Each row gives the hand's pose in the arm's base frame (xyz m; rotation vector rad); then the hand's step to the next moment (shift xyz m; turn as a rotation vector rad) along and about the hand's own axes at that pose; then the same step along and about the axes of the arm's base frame.
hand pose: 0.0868 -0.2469 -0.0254 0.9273 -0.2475 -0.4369
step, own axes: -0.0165 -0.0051 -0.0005 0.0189 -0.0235 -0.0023
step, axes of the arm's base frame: -0.0157 0.0054 -0.0048 0.0116 -0.0194 -0.0201
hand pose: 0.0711 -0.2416 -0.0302 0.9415 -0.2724 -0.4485
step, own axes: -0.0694 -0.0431 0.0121 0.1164 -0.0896 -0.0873
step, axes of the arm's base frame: -0.0765 0.0030 -0.0309 0.1156 -0.0393 -0.1196
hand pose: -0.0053 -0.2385 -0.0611 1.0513 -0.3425 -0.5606
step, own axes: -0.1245 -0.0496 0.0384 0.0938 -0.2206 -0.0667
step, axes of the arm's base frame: -0.1342 0.0267 -0.0265 0.0513 -0.0902 -0.2262
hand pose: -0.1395 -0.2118 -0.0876 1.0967 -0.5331 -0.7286
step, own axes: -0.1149 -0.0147 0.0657 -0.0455 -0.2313 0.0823
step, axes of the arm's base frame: -0.1258 0.0432 0.0070 -0.1484 -0.0774 -0.1853
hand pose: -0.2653 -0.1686 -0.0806 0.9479 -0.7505 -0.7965
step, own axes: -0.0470 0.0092 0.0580 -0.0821 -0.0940 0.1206
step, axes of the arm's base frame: -0.0693 0.0198 0.0215 -0.1644 -0.0126 -0.0541
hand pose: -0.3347 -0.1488 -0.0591 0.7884 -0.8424 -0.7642
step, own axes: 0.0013 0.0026 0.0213 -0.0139 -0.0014 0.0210
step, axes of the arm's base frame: -0.0169 -0.0059 0.0119 -0.0246 0.0048 0.0032
